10 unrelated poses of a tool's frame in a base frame.
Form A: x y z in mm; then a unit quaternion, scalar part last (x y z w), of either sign.
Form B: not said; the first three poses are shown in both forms.
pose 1, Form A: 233.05 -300.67 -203.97 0.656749 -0.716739 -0.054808 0.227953
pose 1, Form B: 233.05 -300.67 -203.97 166.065 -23.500 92.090
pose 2, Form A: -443.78 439.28 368.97 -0.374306 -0.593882 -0.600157 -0.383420
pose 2, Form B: -443.78 439.28 368.97 -88.063 64.783 177.897
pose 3, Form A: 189.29 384.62 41.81 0.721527 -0.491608 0.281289 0.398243
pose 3, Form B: 189.29 384.62 41.81 121.642 0.823 68.996
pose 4, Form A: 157.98 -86.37 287.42 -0.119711 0.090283 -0.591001 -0.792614
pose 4, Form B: 157.98 -86.37 287.42 17.247 -0.093 73.433
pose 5, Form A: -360.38 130.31 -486.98 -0.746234 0.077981 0.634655 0.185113
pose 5, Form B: -360.38 130.31 -486.98 -108.546 -66.683 62.582
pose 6, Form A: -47.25 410.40 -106.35 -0.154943 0.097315 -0.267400 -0.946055
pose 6, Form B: -47.25 410.40 -106.35 20.304 -5.812 32.607
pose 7, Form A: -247.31 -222.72 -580.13 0.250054 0.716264 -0.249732 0.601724
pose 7, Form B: -247.31 -222.72 -580.13 102.922 47.484 -102.894
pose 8, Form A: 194.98 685.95 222.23 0.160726 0.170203 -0.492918 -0.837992
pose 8, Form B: 194.98 685.95 222.23 -6.509 -26.341 59.405
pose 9, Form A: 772.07 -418.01 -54.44 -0.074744 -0.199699 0.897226 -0.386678
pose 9, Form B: 772.07 -418.01 -54.44 24.597 1.164 -133.625
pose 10, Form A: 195.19 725.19 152.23 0.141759 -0.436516 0.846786 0.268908
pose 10, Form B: 195.19 725.19 152.23 54.639 0.304 144.607
